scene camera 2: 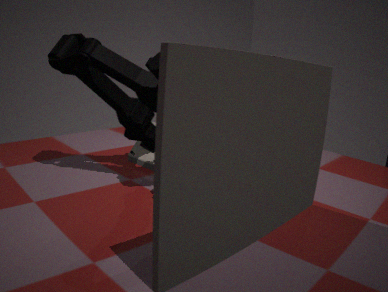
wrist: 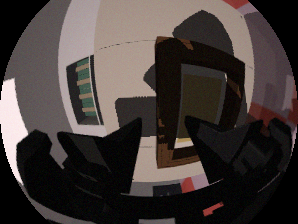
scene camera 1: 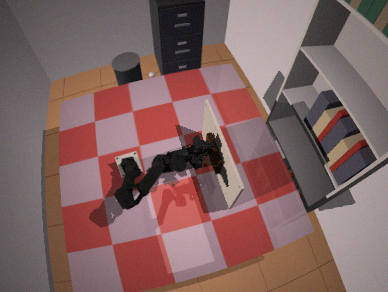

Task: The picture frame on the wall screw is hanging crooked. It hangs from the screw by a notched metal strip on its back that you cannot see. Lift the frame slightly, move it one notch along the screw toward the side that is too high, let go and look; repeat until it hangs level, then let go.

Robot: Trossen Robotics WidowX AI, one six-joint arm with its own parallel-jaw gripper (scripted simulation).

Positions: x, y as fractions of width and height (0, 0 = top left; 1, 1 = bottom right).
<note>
In view: the gripper (wrist: 0.55, 0.54), a brown picture frame (wrist: 0.65, 0.35) and a cream wall panel (wrist: 0.42, 0.31).
Scene camera 2 does not show the brown picture frame, which is hidden by the cream wall panel.
</note>
